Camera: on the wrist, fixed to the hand. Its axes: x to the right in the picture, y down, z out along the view.
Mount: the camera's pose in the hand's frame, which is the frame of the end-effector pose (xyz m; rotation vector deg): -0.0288 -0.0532 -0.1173 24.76 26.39 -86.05
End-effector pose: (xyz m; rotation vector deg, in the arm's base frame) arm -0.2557 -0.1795 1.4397 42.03 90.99 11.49
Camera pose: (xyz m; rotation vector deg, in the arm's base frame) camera -0.3845 -0.2033 1.4557 -21.56 128.41 -66.45
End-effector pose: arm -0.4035 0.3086 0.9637 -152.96 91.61 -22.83
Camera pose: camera -0.3959 0.3739 1.0781 159.38 43.43 64.16
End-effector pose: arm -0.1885 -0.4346 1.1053 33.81 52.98 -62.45
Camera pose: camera -0.2820 -0.3476 1.0719 25.21 91.77 -149.58
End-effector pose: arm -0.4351 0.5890 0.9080 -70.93 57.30 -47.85
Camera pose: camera -0.5541 0.5657 0.9602 -74.86 -0.77 -138.20
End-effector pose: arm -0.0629 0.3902 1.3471 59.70 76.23 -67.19
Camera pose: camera -0.1301 0.4991 1.3796 -20.53 -111.13 113.70
